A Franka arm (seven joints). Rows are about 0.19 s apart.
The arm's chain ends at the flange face. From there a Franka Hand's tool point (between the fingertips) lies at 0.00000 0.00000 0.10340 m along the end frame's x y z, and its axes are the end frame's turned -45 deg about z.
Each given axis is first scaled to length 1.
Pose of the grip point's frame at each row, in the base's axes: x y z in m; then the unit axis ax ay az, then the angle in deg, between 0 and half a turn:
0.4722 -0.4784 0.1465 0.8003 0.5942 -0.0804 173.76
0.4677 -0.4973 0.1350 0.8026 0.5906 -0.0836 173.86
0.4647 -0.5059 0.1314 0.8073 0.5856 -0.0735 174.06
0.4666 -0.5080 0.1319 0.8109 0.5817 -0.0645 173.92
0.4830 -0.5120 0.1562 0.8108 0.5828 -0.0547 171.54
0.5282 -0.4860 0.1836 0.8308 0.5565 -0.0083 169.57
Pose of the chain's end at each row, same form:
0.4788 -0.4596 0.2480 0.9685 0.2431 -0.0535 170.71
0.4750 -0.4782 0.2364 0.9694 0.2390 -0.0568 170.66
0.4707 -0.4884 0.2331 0.9714 0.2324 -0.0481 171.29
0.4710 -0.4914 0.2339 0.9730 0.2274 -0.0393 171.55
0.4833 -0.4931 0.2579 0.9733 0.2284 -0.0223 169.79
0.5192 -0.4695 0.2853 0.9802 0.1961 0.0273 170.00

